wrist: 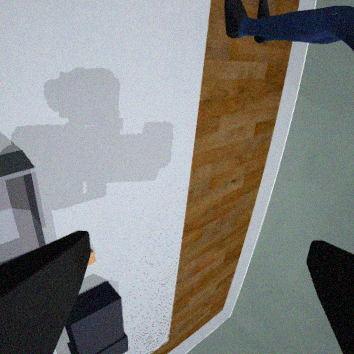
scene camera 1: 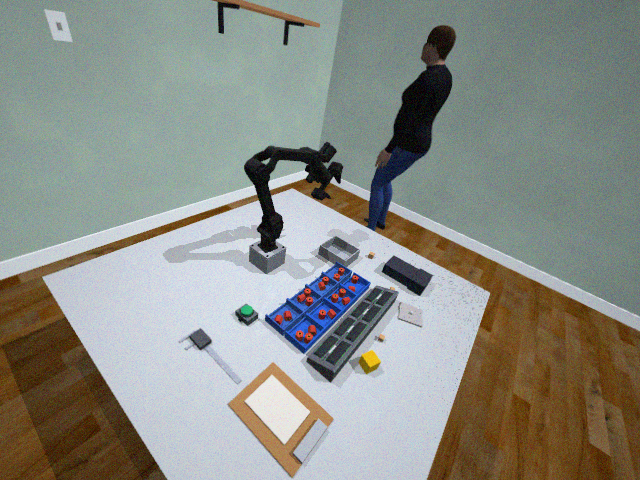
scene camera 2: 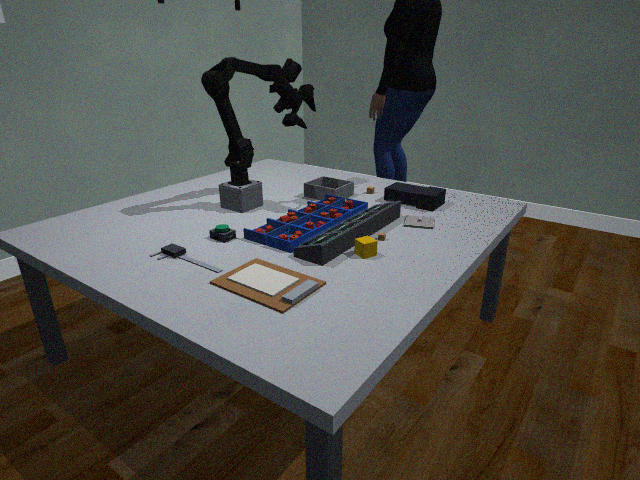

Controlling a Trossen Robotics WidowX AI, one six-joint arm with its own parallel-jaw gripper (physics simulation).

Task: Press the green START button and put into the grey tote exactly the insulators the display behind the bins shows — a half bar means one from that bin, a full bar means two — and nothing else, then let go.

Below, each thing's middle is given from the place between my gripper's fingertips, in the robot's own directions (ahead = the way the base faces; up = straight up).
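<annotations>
Black box (scene camera 2: 430, 198): far below my hand, far ahead of it and a fair way to the left of it. Grey tote (scene camera 1: 335, 249): 15 cm ahead of my hand, 4 cm to the right of it and 25 cm below it.
</annotations>
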